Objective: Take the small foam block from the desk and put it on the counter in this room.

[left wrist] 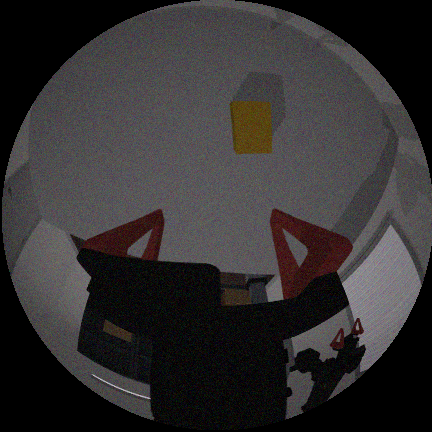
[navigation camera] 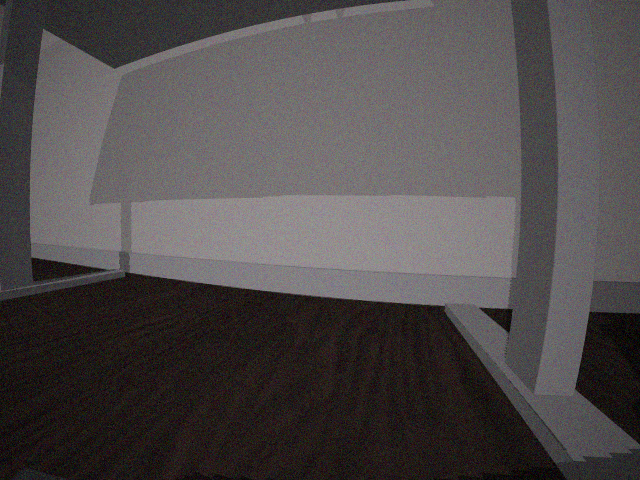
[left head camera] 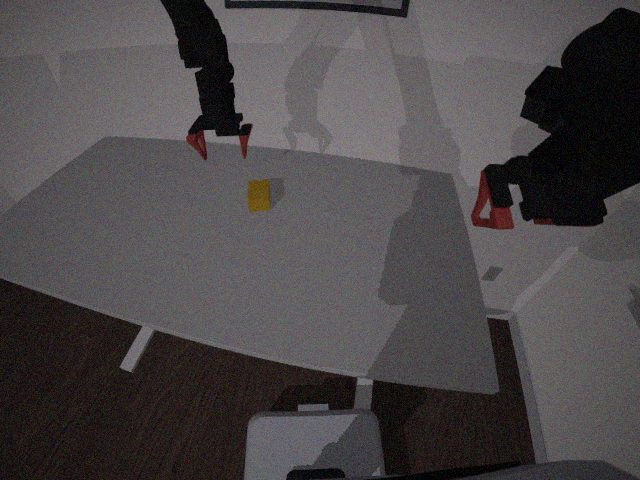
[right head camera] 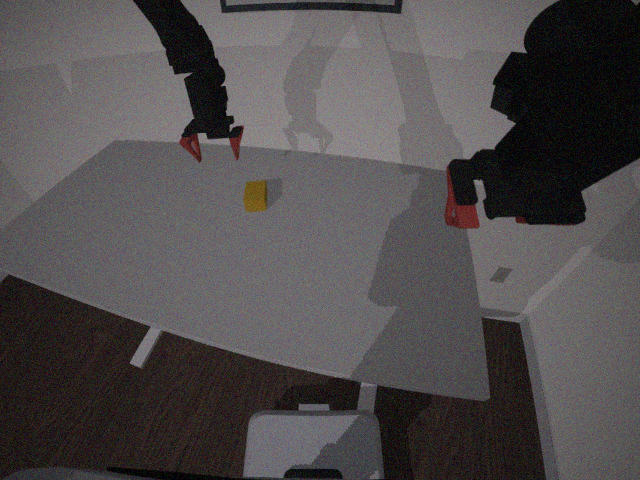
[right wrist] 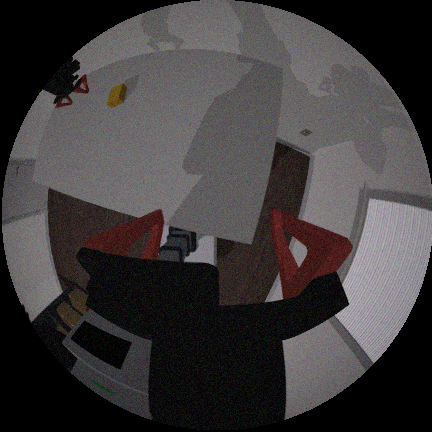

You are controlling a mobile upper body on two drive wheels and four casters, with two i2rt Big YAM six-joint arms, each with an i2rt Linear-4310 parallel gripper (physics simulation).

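Observation:
The small foam block is yellow and lies on the grey desk. My left gripper is open and empty, above the desk; in the left wrist view the block is beyond the fingertips, toward the right finger. My right gripper is open and empty, to the right of the desk's right part in the head views, far from the block. The counter cannot be made out for certain in these views.
The robot's light base stands close at the desk's near edge. A white wall is at the right. A desk leg and its foot stand on the dark wooden floor. A framed picture hangs behind.

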